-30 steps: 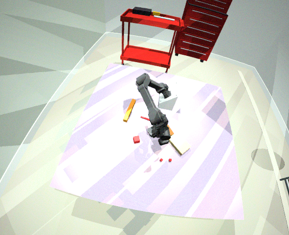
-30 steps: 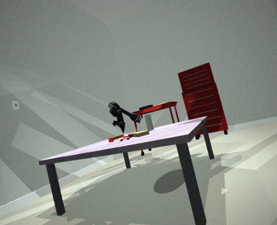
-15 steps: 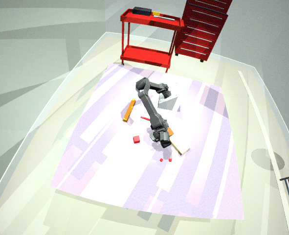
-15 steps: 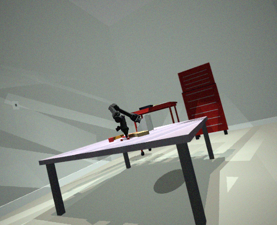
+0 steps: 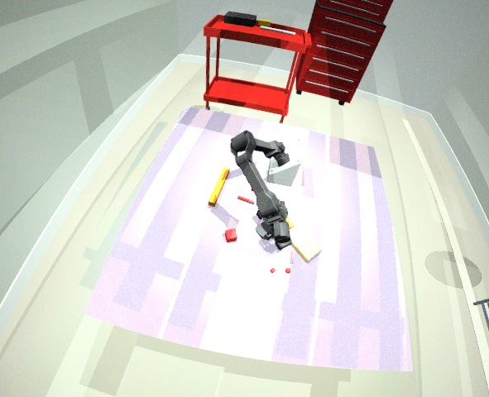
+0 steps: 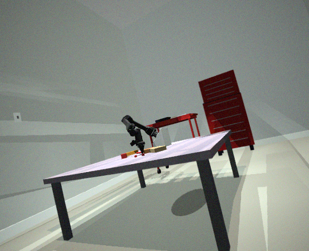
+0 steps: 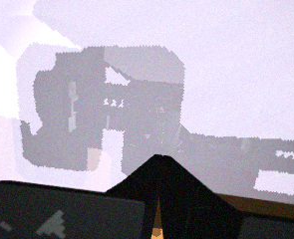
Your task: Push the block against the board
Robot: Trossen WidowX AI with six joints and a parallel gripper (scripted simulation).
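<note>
The orange square block lies 6 cm behind my gripper tip, 4 cm to the left of it and 1 cm above it. Also, from my gripper tip: cream board 15 cm to the left, 2 cm ahead, 1 cm above; red cube 17 cm to the right, 2 cm ahead, 1 cm above; thin red stick 18 cm behind, 11 cm to the right.
</note>
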